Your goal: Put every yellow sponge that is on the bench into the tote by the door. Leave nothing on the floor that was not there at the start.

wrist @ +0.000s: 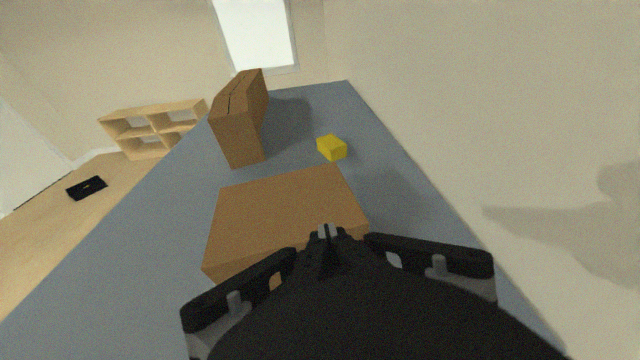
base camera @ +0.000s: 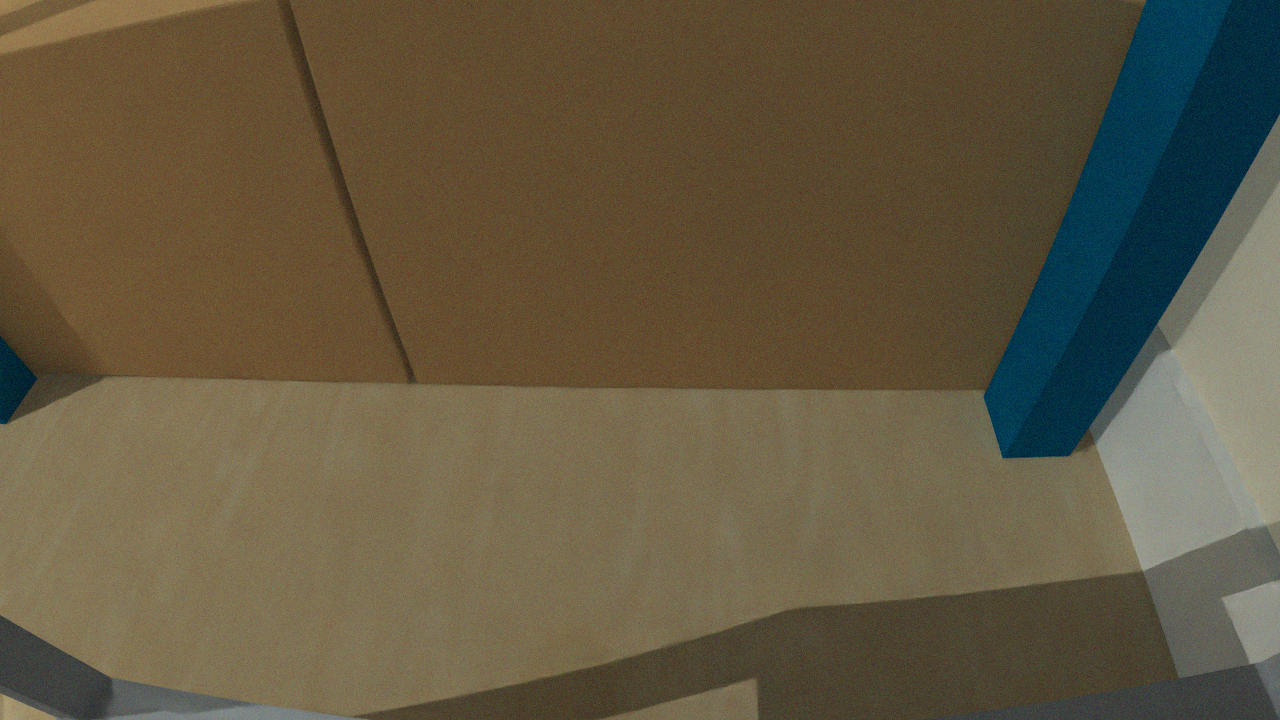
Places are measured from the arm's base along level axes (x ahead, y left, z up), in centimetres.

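Pixels of known places: gripper, fingertip midpoint: (wrist: pixel 327 234).
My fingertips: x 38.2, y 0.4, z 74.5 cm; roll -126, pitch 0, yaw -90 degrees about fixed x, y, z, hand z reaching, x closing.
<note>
Behind a point stands the place of what it marks.
A yellow sponge (wrist: pixel 331 147) @(z 56.2, x 83.2, y -6.1 cm) lies on the grey-blue bench top (wrist: pixel 165 220) @(z 51.8, x 66.9, y 41.6 cm) in the wrist view, beyond a low brown box and to the right of a taller one. My gripper (wrist: pixel 327 234) @(z 74.5, x 38.2, y 0.4 cm) is shut and empty. It is above the bench, and its fingertips show in front of the low brown box. Part of the bench is hidden behind the gripper and the boxes. The tote by the door does not show in either view.
A low brown box (wrist: pixel 280 210) @(z 63.7, x 52.2, y 7.4 cm) and a taller brown box (wrist: pixel 245 132) @(z 63.4, x 88.2, y 19.9 cm) stand on the bench. A wall runs along its right side. A wooden shelf unit (wrist: pixel 152 109) @(z 21.4, x 306.2, y 192.6 cm) and a black flat object (wrist: pixel 86 188) @(z -31.3, x 226.9, y 258.5 cm) are on the floor at left. Blue legs (base camera: pixel 1083 268) @(z -25.4, x 34.6, y -20.7 cm) stand by brown panels (base camera: pixel 671 197) @(z -25.0, x 39.3, y 0.4 cm).
</note>
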